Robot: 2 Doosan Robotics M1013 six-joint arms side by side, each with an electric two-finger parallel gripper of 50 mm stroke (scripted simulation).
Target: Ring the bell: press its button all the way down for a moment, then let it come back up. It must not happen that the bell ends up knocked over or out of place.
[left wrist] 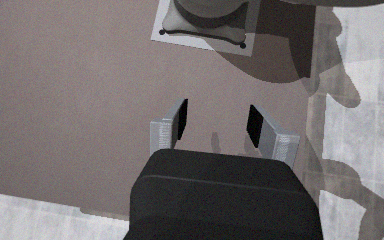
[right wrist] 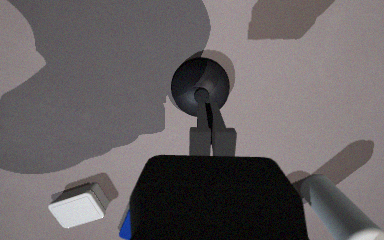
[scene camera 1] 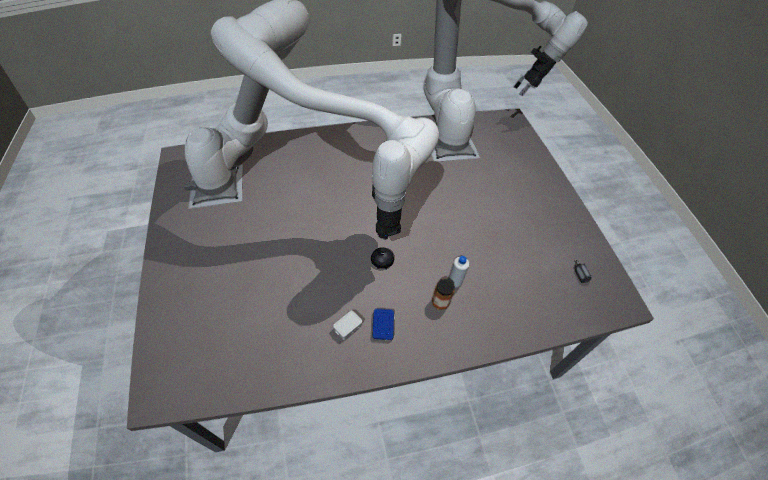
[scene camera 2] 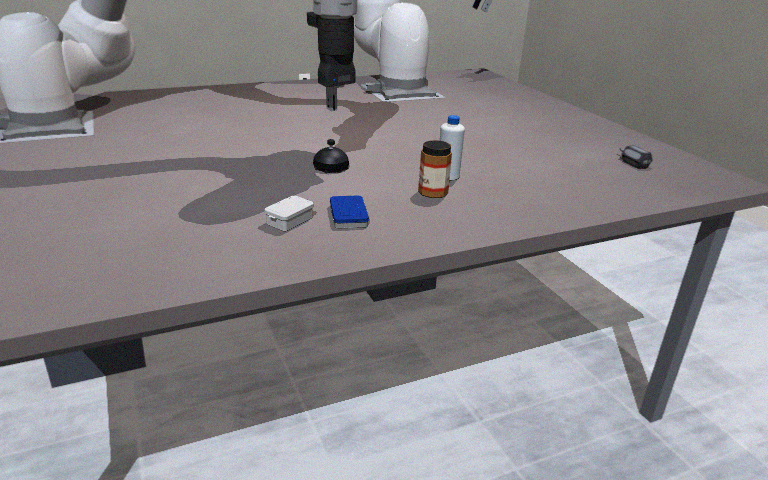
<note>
The pictures show: the left gripper, the right gripper, a black bell, a white box, a blue-topped box and a white bottle.
The right gripper is seen too in the right wrist view.
</note>
